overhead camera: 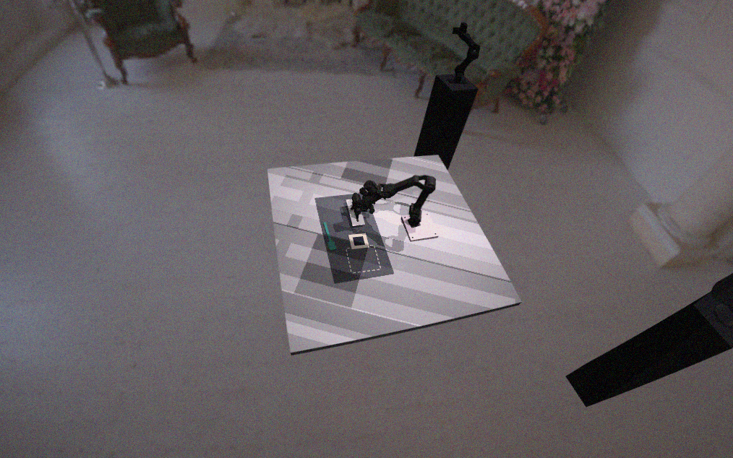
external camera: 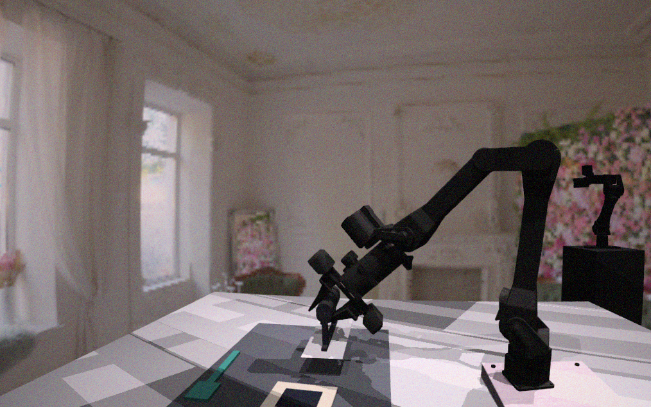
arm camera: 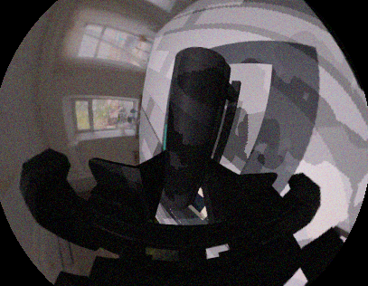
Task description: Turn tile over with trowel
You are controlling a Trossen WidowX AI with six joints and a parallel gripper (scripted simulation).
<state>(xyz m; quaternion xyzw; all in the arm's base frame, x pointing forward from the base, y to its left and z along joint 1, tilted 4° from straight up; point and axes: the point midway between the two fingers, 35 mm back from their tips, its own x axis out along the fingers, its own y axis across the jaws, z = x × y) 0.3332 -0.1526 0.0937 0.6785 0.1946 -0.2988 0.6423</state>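
Now: gripper tip 110 mm above the dark mat, 100 mm to the right of it and 30 mm short of it. Also, from my gripper tip: trowel: 30 mm behind, 10 mm below; teal flat tool: 180 mm ahead, 100 mm to the left, 90 mm below; tile: 170 mm to the left, 90 mm below, 20 mm ahead.
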